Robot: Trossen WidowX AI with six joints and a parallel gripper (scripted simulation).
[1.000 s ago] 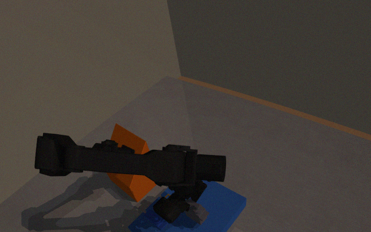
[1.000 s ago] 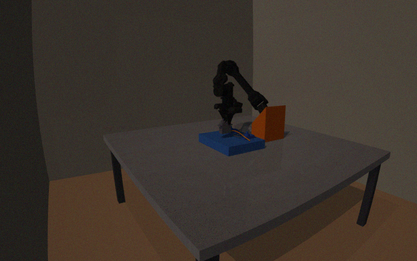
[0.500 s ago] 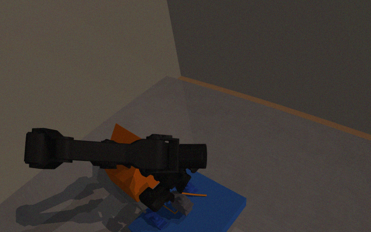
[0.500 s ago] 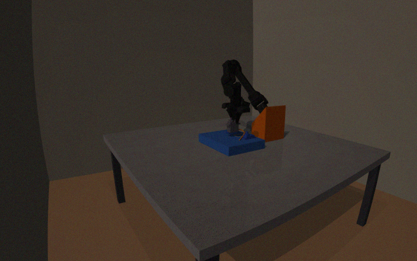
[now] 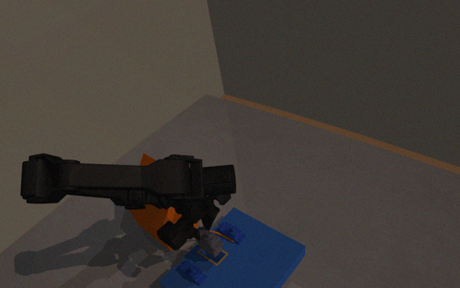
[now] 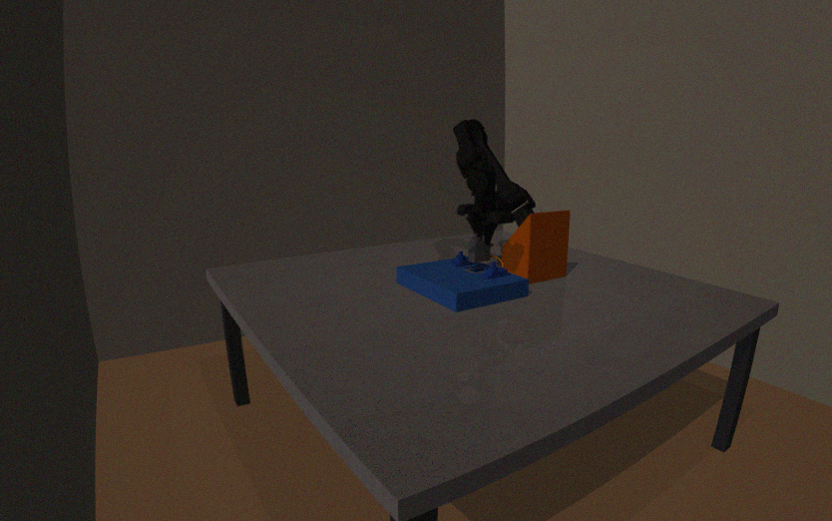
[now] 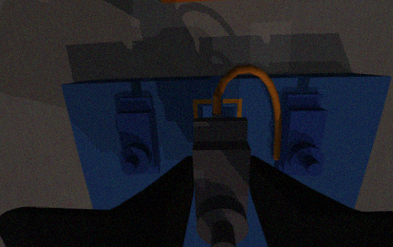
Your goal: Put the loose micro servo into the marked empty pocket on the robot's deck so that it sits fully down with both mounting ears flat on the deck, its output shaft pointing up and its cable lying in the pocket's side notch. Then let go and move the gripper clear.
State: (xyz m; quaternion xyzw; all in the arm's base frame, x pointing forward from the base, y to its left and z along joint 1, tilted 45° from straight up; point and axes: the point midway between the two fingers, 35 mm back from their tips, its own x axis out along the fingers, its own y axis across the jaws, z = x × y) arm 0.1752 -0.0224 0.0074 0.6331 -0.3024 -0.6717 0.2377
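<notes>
The blue deck is 12 cm ahead of my gripper tip, 1 cm to the right of it and 10 cm below it.
</notes>
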